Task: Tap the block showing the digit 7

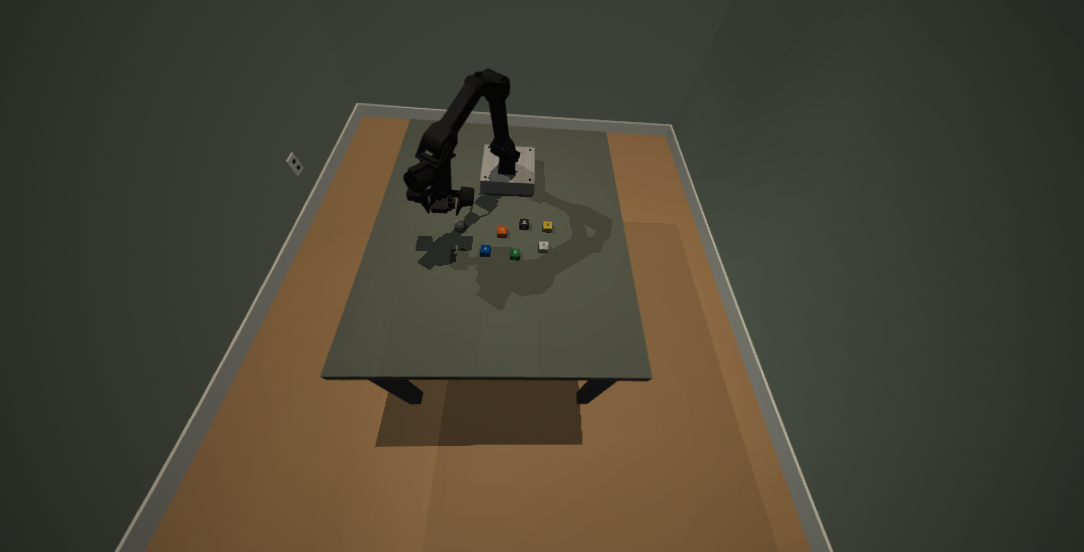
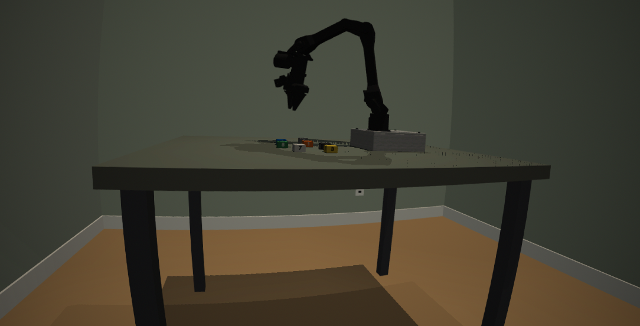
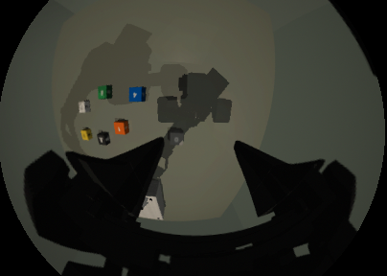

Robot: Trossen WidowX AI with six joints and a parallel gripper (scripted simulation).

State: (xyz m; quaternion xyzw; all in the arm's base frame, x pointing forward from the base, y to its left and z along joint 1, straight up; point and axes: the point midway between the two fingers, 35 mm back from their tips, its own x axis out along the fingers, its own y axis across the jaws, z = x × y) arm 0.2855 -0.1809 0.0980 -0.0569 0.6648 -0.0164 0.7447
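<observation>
Now: gripper tip 330 mm to the right of the white block, 120 mm above it and 30 mm short of it. From my gripper tip the other things lie so: grey block (120 mm below, 40 mm behind, 30 mm to the left); then blue block (130 mm to the left, 120 mm below, 50 mm ahead); then orange block (180 mm to the left, 120 mm below, 30 mm behind).
</observation>
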